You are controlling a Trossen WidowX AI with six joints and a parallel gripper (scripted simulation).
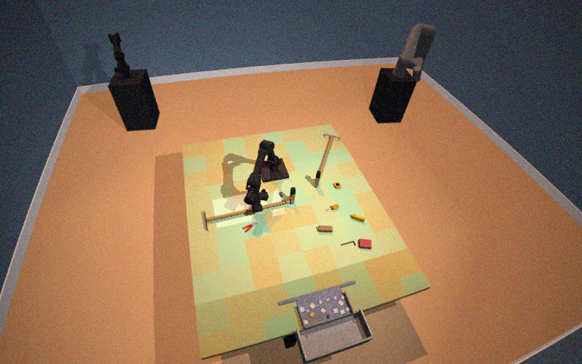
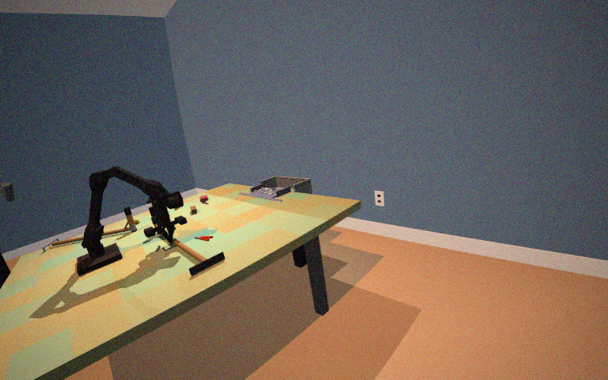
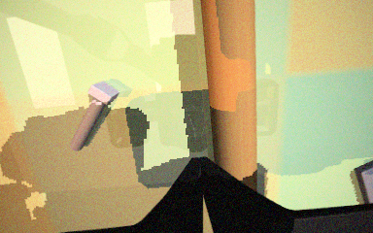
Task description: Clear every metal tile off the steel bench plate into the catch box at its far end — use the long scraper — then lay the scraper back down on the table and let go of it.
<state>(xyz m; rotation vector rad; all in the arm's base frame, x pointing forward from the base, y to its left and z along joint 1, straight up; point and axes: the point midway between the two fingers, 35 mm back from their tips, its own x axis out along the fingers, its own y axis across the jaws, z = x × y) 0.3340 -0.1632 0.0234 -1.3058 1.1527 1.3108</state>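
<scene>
Now: the long scraper 5 cm above my gripper tip, 3 cm to the right of it and 2 cm ahead of it. The rest, counted from my gripper tip: yellow ring 60 cm to the left, 13 cm behind; orange screwdriver 52 cm to the left, 6 cm ahead; brown block 42 cm to the left, 22 cm ahead.
</scene>
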